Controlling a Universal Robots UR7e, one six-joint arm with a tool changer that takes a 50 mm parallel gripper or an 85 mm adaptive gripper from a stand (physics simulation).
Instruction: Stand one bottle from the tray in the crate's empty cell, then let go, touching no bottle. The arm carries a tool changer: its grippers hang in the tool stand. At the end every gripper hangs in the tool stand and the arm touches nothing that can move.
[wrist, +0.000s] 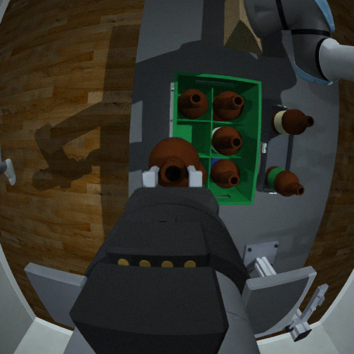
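My gripper (173, 177) is shut on the neck of a brown bottle (174, 151), seen from above with its open mouth between the fingers. The held bottle overlaps the lower left of the green crate (257, 145) in the view; its height above the crate cannot be told. The crate's middle-left cell looks empty, though the held bottle hides part of it. Crate bottles stand at upper left (193, 104), upper right (228, 106), middle right (226, 140) and lower right (225, 173). A brown edge shows at lower left, mostly hidden. The tray (290, 150) bears a cream-banded bottle (291, 122) and a green-banded bottle (283, 181).
Parts of the arm (305, 45) show at the upper right. A tan block (242, 30) lies at the top, beyond the crate. A pale bracket on a plate (261, 250) is at the lower right, and a grey fixture (301, 325) is further out. Wooden floor lies on the left.
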